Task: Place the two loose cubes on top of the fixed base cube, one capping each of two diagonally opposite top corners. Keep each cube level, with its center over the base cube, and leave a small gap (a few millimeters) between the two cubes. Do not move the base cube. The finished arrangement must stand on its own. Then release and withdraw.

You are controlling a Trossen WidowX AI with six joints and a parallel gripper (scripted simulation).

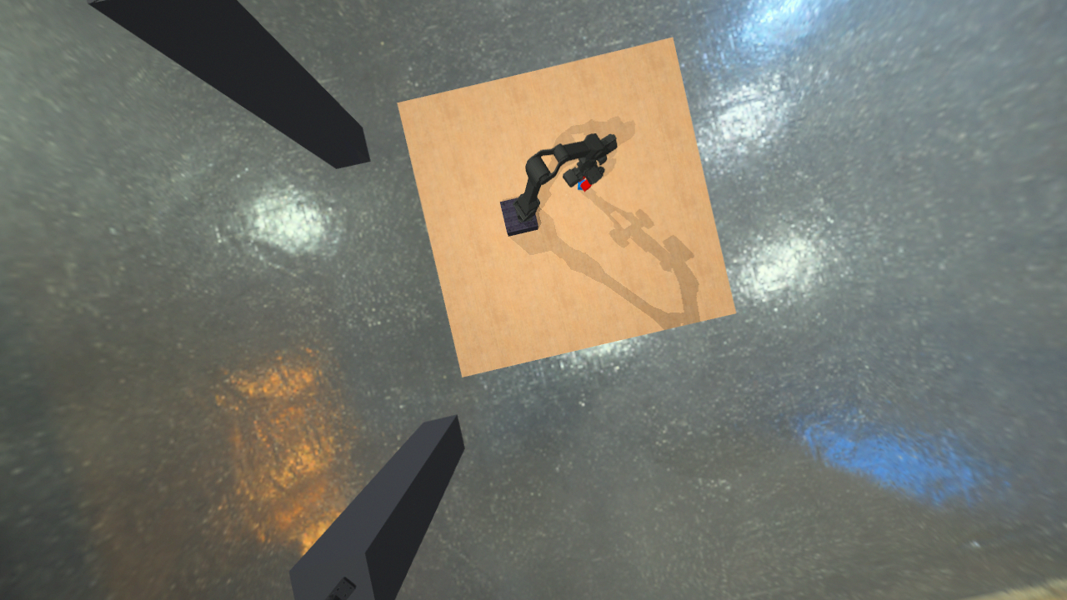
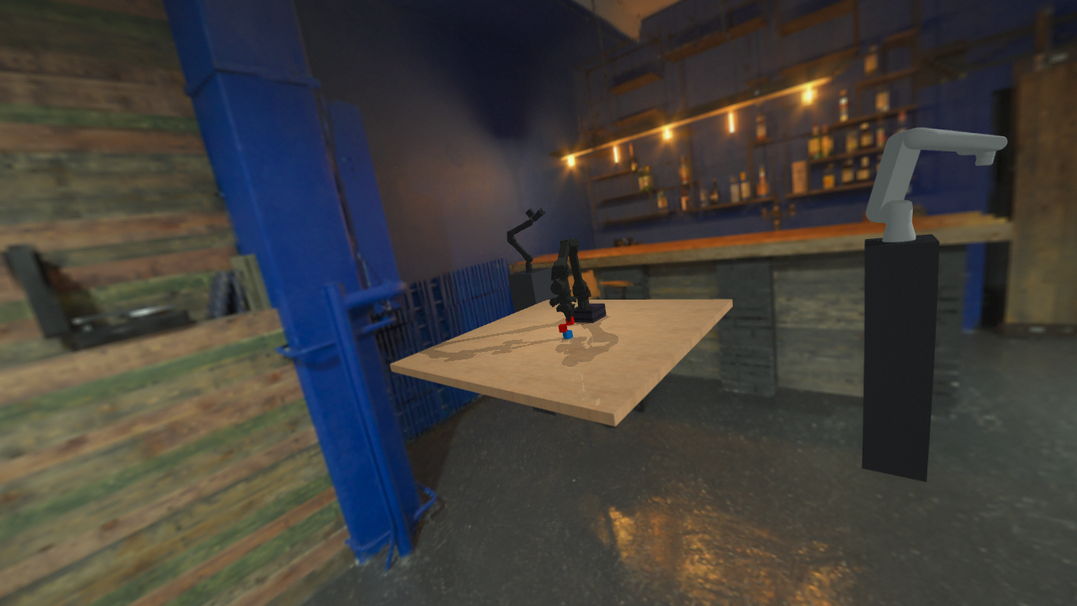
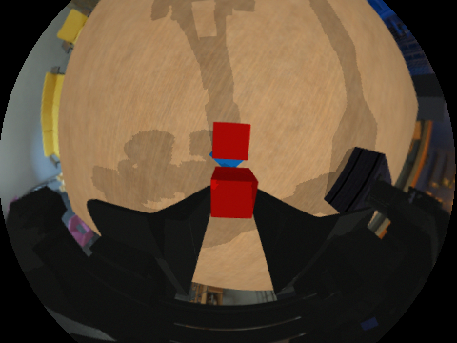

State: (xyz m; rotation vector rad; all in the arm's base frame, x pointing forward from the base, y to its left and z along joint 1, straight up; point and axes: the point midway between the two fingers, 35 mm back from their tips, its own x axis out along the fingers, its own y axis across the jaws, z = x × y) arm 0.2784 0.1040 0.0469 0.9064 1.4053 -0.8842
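The blue base cube lies 70 mm below my gripper tip, 20 mm to the right of it and 10 mm ahead of it.
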